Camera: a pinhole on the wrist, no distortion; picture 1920 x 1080 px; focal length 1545.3 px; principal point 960.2 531.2 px. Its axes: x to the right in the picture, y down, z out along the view. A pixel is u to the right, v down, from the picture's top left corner.
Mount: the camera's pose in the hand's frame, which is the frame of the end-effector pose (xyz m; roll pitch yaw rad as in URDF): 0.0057 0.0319 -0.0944 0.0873 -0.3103 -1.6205
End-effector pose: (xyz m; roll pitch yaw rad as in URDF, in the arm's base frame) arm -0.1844 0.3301 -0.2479 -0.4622 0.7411 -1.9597
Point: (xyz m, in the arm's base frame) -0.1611 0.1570 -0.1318
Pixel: 1677.9 833.9
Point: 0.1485 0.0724 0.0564
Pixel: 919.3 301.3
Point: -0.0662 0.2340 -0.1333
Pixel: 1174.7 359.1
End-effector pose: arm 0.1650 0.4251 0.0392 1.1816 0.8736 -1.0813
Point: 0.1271 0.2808 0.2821
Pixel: 703.3 41.8
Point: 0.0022 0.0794 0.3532
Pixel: 886.0 364.7
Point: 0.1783 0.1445 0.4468
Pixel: 296.1 106.4
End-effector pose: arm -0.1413 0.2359 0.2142 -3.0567 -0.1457 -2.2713
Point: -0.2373 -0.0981 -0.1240
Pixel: outside the picture
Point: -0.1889 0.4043 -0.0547
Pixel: 880.6 40.5
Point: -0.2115 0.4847 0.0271
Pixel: outside the picture
